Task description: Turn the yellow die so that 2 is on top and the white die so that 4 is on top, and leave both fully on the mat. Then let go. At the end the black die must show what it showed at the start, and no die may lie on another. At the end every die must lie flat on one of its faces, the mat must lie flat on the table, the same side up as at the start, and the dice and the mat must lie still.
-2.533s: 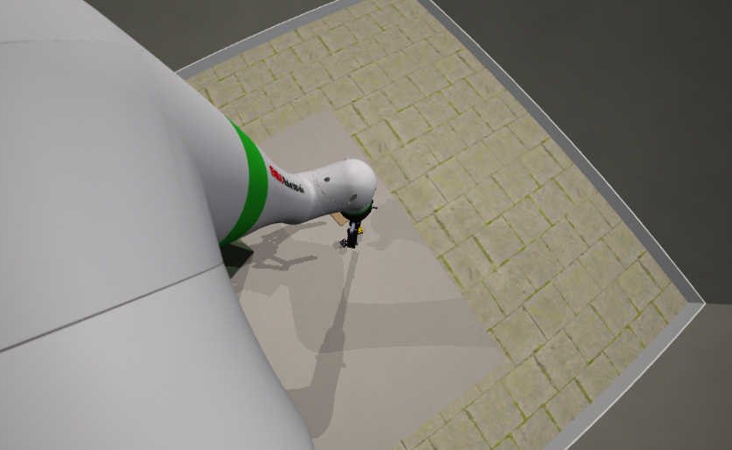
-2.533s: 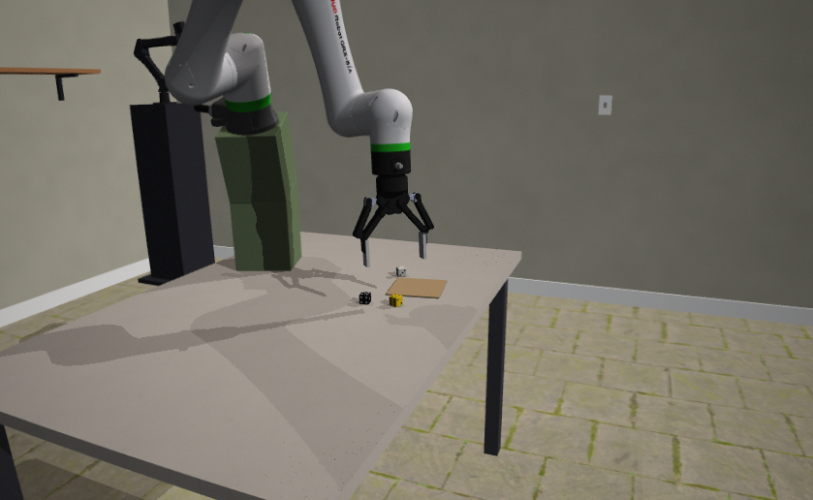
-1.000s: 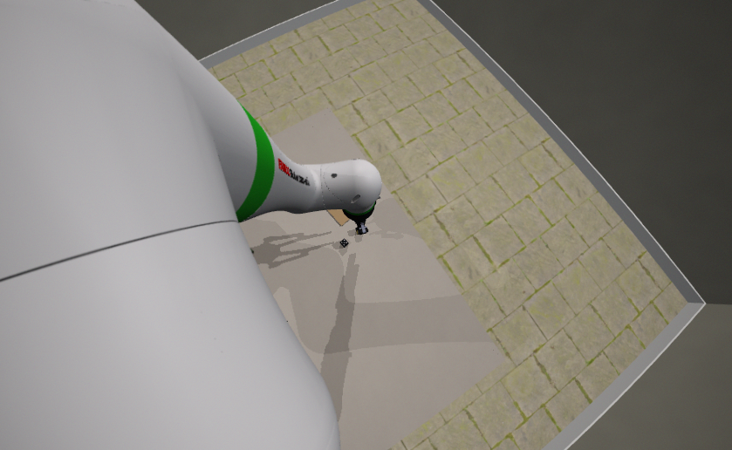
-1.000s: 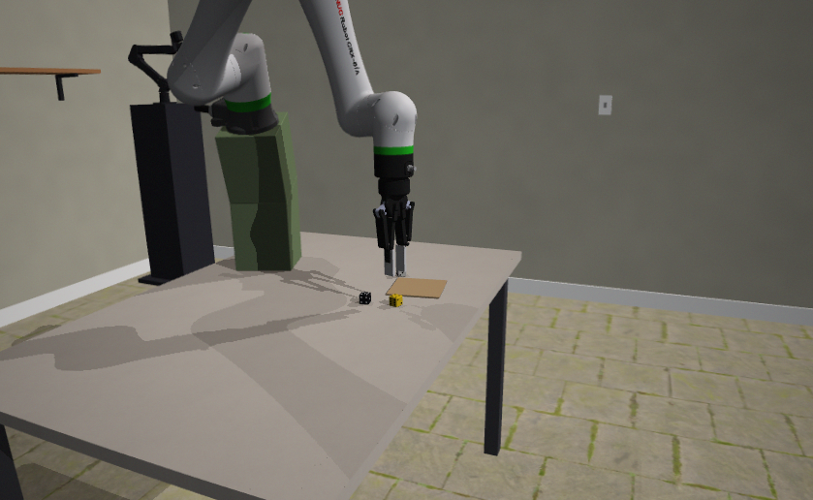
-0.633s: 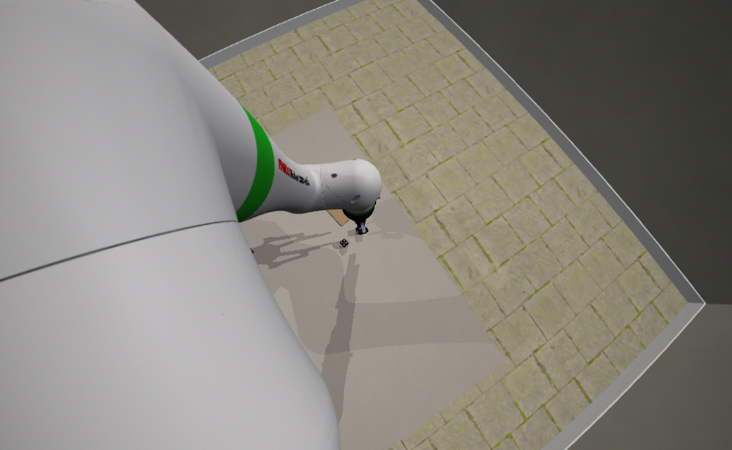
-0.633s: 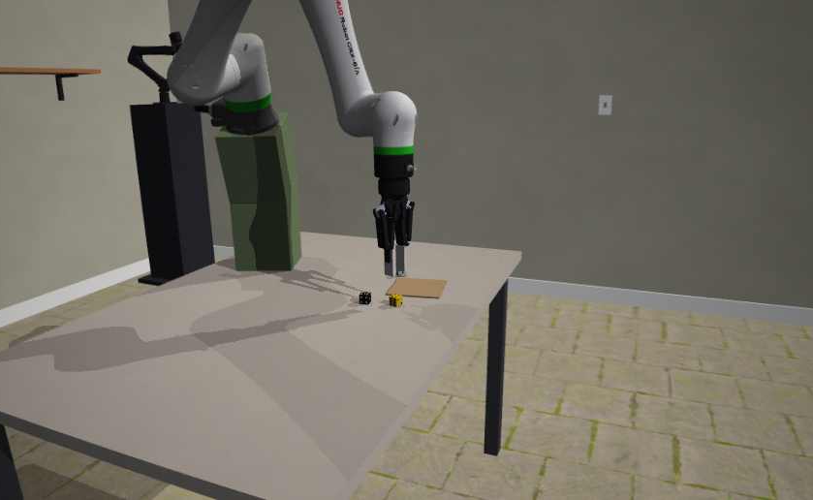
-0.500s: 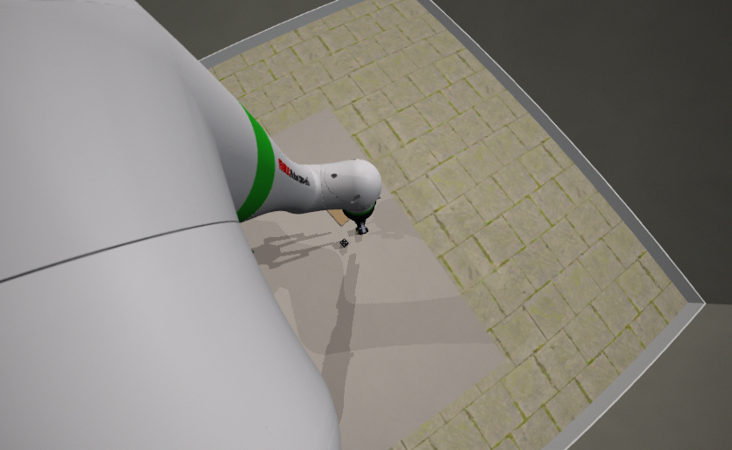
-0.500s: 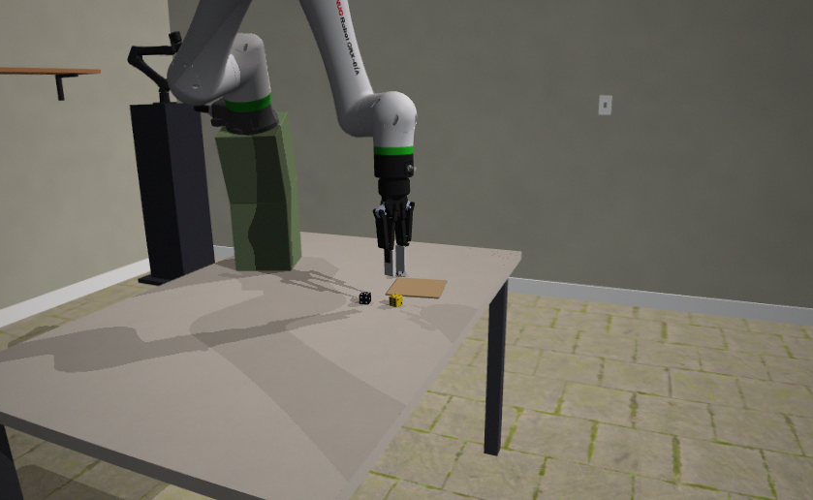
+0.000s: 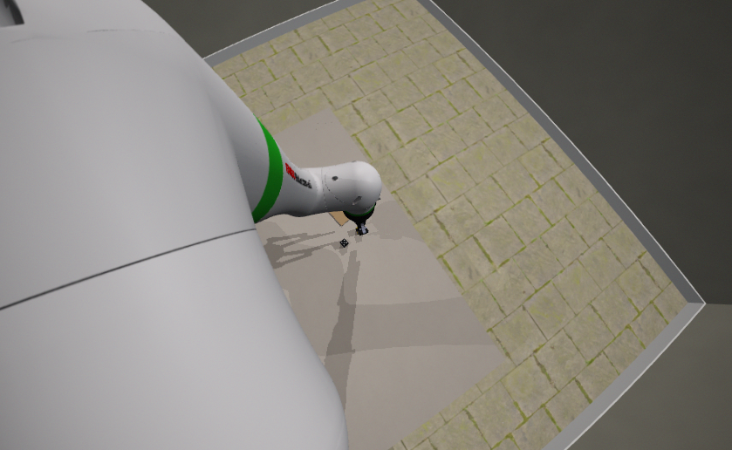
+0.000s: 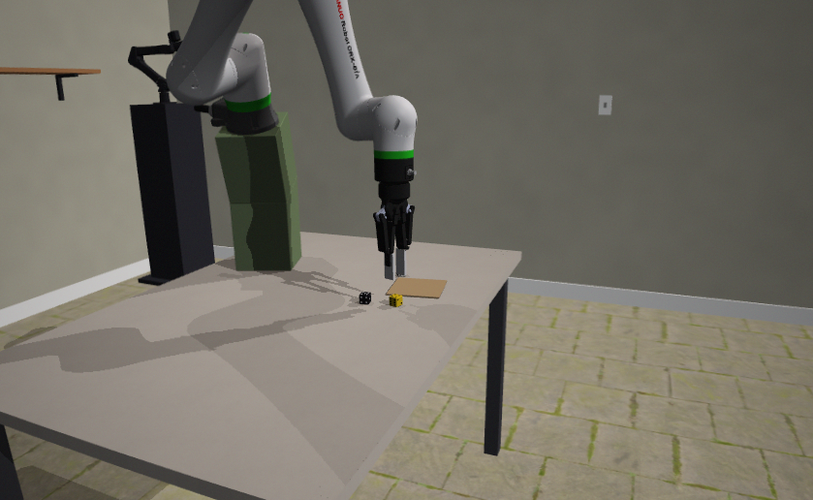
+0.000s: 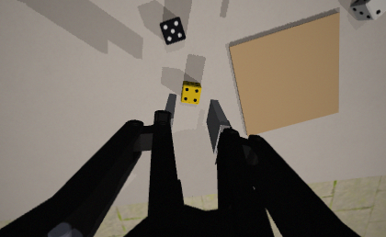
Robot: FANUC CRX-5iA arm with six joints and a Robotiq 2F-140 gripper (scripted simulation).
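The yellow die lies 90 mm below my hand. From my hand the other things lie so: tan mat: 140 mm to the left, 110 mm below; white die: 230 mm to the left, 90 mm below, 80 mm behind; black die: 90 mm below, 80 mm behind, 10 mm to the right.
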